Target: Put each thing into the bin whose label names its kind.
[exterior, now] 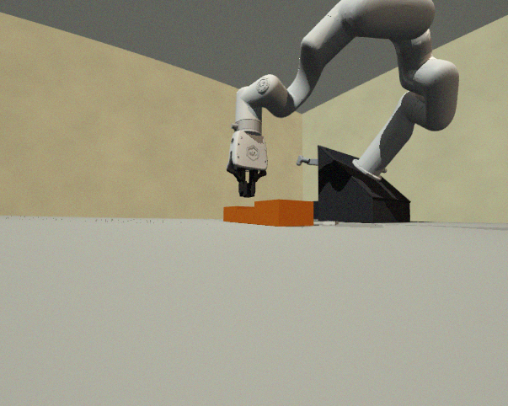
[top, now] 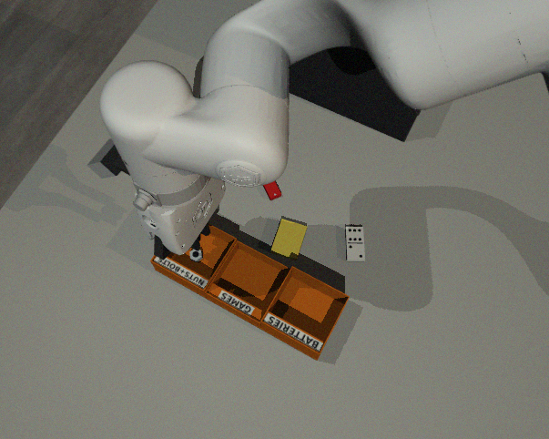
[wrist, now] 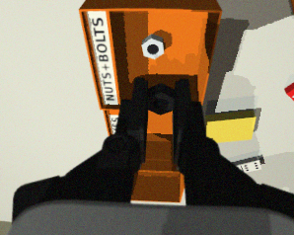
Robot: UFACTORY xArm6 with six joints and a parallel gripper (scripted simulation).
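The silver nut is 8 cm below my hand and 1 cm ahead of it. Round my hand: black hex nut (2 cm below); yellow block (10 cm to the left, 8 cm below, 8 cm behind); orange battery (9 cm behind, 8 cm below, 5 cm to the right).
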